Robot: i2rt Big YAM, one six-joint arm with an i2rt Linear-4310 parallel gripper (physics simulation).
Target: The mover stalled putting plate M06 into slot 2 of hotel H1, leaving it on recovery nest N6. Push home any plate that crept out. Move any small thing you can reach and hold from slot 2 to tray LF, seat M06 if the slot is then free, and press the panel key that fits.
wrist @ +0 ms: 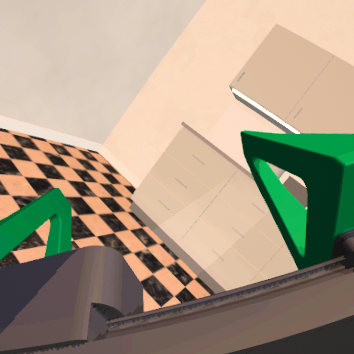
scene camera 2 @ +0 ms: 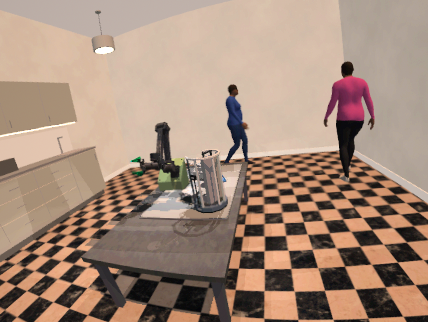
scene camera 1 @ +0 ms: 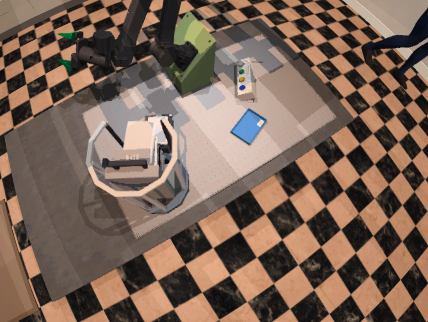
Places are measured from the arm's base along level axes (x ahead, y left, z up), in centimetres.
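Pixels of known places: gripper, fingertip midpoint: [wrist: 149,170] [scene camera 2: 131,167] [scene camera 1: 58,47]; arm's base at its link origin: [scene camera 2: 175,171] [scene camera 1: 186,56].
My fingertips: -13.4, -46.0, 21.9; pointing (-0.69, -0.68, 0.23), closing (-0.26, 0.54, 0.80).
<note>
Ahead of a thing's pixels: the offset from my fingertips to its top centre, as dx, dy, dz. "spot": to the spot under its first point. Level surfaces: height alone.
My gripper [scene camera 1: 62,48] [scene camera 2: 134,167] [wrist: 149,170] is open, with nothing between its green fingers. It hangs beyond the table's edge, away from the round cage-like rack [scene camera 1: 90,150] [scene camera 2: 212,207], which has a pale top ring and upright bars. A pale block {+50.1, +10.1, -3.4} [scene camera 1: 139,137] and a dark handle {spot: +58.2, +5.1, +4.3} [scene camera 1: 125,163] show inside the ring. I cannot tell which part is hotel H1; slot 2, plate M06, nest N6 and any small thing cannot be made out. A blue tray {+52.9, +55.1, -35.2} [scene camera 1: 247,127] lies flat, its label unreadable. The key panel {+31.7, +68.3, -28.6} [scene camera 1: 245,94] shows green, yellow and blue keys.
The arm's green base block [scene camera 1: 200,65] [scene camera 2: 167,183] stands between the rack and the panel. A pale perforated board {dz -36.9} [scene camera 1: 210,160] lies on the dark table {dz -38.2} [scene camera 1: 45,200] [scene camera 2: 160,250]. Two people [scene camera 2: 234,115] [scene camera 2: 350,100] are beyond the table. Cabinets [wrist: 200,185] show in the wrist view.
</note>
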